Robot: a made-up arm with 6 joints. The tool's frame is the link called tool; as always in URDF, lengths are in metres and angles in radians. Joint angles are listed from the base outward.
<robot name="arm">
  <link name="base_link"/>
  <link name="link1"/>
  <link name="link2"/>
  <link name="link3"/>
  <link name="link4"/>
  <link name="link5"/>
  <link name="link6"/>
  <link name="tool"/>
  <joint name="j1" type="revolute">
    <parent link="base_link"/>
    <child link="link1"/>
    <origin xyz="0 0 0.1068" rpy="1.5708 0 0"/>
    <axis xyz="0 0 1"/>
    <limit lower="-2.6" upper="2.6"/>
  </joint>
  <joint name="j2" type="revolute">
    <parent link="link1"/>
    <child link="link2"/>
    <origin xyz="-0.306 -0.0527 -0.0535" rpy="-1.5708 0 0"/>
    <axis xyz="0 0 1"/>
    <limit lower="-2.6" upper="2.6"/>
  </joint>
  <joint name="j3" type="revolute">
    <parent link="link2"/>
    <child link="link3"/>
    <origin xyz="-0.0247 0.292 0.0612" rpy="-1.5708 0 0"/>
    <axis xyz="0 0 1"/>
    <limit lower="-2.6" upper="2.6"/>
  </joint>
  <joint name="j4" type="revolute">
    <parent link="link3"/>
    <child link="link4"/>
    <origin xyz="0.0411 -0.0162 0.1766" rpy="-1.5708 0 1.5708"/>
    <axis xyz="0 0 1"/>
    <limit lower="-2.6" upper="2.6"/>
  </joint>
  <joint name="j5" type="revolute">
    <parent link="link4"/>
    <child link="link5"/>
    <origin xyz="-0.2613 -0.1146 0.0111" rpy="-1.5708 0 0"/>
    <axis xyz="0 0 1"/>
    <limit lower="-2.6" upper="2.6"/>
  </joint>
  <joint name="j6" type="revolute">
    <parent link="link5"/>
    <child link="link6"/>
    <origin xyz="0.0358 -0.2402 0.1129" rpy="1.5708 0 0"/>
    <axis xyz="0 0 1"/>
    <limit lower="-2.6" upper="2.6"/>
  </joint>
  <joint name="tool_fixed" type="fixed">
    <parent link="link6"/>
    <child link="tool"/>
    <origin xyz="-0.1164 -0.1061 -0.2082" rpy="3.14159 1.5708 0"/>
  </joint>
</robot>
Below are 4 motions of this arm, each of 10 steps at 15 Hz.
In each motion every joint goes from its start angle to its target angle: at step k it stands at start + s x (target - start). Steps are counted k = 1, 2, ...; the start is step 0. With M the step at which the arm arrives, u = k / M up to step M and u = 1 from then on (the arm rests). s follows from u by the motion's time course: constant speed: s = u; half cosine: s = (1 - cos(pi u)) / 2; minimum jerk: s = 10 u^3 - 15 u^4 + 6 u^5.
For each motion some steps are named. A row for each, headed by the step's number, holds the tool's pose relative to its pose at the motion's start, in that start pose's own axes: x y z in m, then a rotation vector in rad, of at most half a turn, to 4 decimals.
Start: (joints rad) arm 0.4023 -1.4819 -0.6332 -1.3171 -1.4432 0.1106
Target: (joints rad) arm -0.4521 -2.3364 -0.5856 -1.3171 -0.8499 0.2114
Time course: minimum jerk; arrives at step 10
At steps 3, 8, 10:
3: 0.0406 -0.0001 0.0232 -0.0330 -0.0993 -0.2081
8: 0.2205 -0.0575 0.0860 -0.6746 -0.5662 -1.0536
10: 0.2318 -0.0647 0.0890 -0.7510 -0.5990 -1.0967

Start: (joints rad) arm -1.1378 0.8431 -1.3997 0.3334 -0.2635 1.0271
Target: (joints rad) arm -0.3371 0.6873 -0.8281 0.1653 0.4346 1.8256
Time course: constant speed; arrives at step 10
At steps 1, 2, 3, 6, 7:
1: -0.0496 0.0428 -0.0222 -0.1018 -0.0841 -0.0498
2: -0.0938 0.0860 -0.0481 -0.2022 -0.1627 -0.1062
3: -0.1324 0.1291 -0.0772 -0.3008 -0.2357 -0.1691
6: -0.2146 0.2542 -0.1775 -0.5829 -0.4183 -0.3936
7: -0.2313 0.2933 -0.2134 -0.6712 -0.4663 -0.4798

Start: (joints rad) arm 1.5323 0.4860 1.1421 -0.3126 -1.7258 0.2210
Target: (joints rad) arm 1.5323 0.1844 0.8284 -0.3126 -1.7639 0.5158
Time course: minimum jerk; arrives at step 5
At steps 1, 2, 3, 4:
1: -0.0101 0.0006 -0.0061 -0.0181 -0.0205 0.0115
2: -0.0532 0.0012 -0.0347 -0.0959 -0.1155 0.0573
3: -0.1062 -0.0030 -0.0774 -0.1955 -0.2562 0.1052
4: -0.1379 -0.0085 -0.1086 -0.2587 -0.3601 0.1272

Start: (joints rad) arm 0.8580 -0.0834 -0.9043 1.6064 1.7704 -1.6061
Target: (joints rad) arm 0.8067 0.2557 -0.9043 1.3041 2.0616 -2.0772
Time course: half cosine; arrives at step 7
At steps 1, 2, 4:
1: -0.0043 0.0042 0.0149 0.0198 -0.0267 0.0263
2: -0.0178 0.0154 0.0557 0.0736 -0.0983 0.1029
4: -0.0712 0.0427 0.1711 0.2208 -0.2867 0.3598

